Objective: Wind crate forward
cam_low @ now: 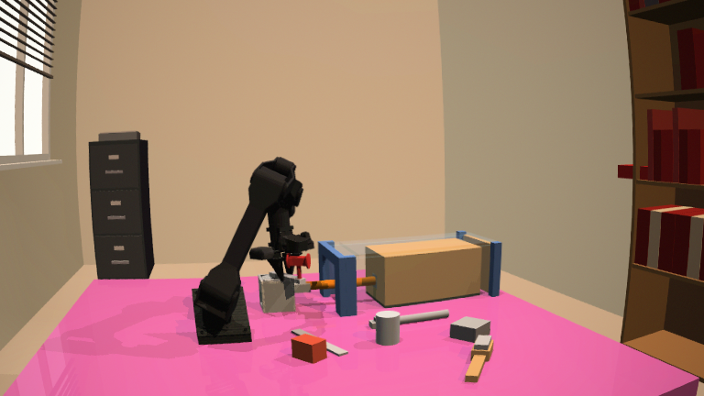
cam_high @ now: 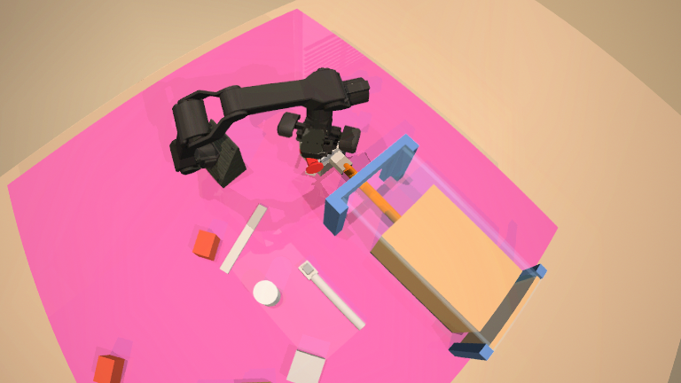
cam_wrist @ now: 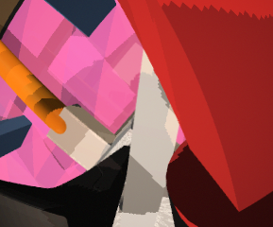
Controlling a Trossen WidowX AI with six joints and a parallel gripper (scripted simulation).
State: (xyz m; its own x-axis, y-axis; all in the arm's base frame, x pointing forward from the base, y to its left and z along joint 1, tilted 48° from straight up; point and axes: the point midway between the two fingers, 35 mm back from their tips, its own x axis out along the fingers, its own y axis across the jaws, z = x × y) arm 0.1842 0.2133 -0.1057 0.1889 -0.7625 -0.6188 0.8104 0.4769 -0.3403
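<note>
Now: gripper tip 20 mm below the winch handle, 10 mm to the left of it and 10 mm short of it. The rest, counted from my gripper tip: blue steel frame 130 mm ahead, 40 mm to the left, 20 mm above; then winch 60 mm below, 40 mm behind, 30 mm to the left; then red knob 50 mm above, 40 mm to the right, 30 mm ahead.
</note>
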